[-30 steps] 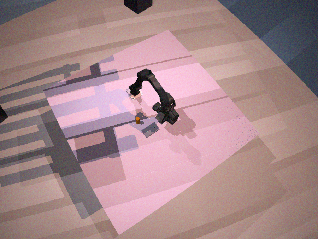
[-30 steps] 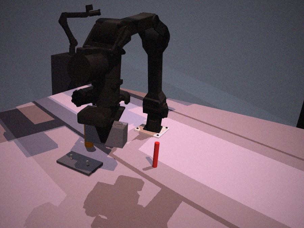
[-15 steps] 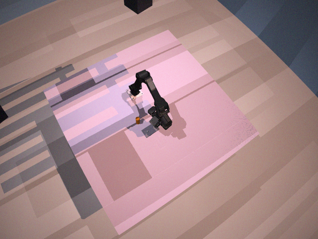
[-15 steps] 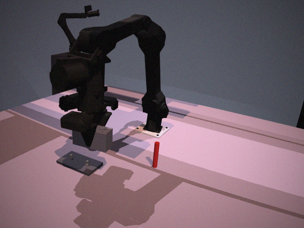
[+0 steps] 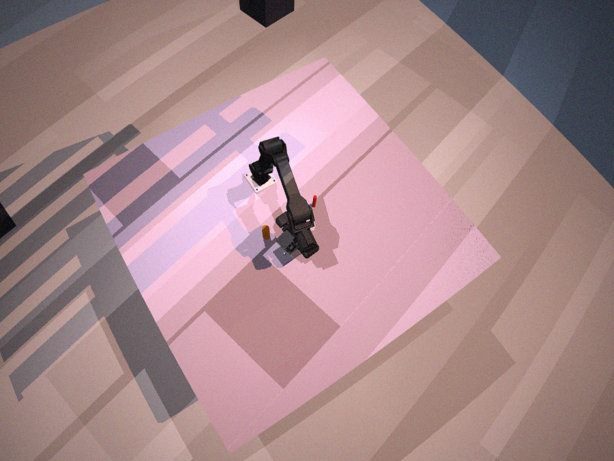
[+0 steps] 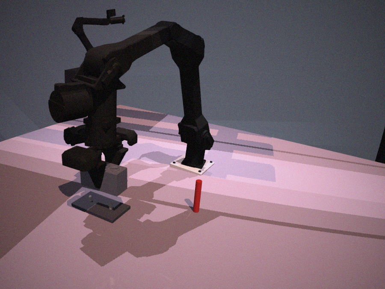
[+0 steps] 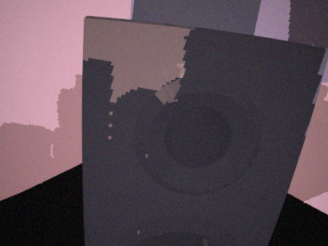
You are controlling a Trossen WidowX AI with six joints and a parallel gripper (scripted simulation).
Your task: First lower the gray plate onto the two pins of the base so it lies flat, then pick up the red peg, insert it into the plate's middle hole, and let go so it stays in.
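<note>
Right now the dark flat base is 10 mm behind my gripper tip, 20 mm to the right of it and 60 mm below it. Round my gripper tip: orange cylinder: 120 mm behind, 50 mm to the right, 30 mm below; then gray plate: 30 mm above; then red peg: 80 mm behind, 190 mm to the left, 30 mm below.
</note>
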